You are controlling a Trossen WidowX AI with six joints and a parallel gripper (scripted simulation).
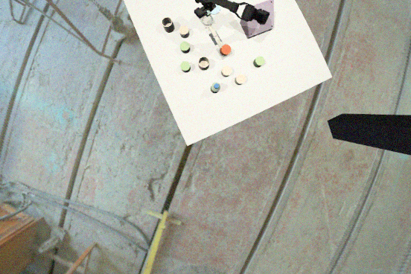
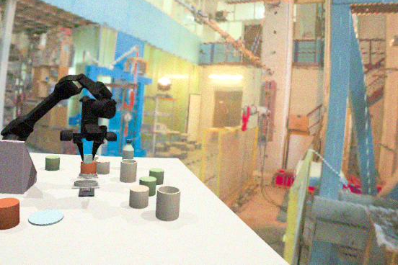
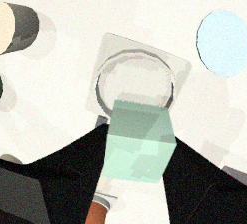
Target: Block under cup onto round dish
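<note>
My gripper tip is 10 cm past the pale blue round dish, 11 cm to the left of it and 16 cm above it. Also, from my gripper tip: orange cup: 20 cm behind, 17 cm to the right, 12 cm below; then blue-topped cylinder: 13 cm ahead, 49 cm to the left, 5 cm below; then teal block: 1 cm above.
</note>
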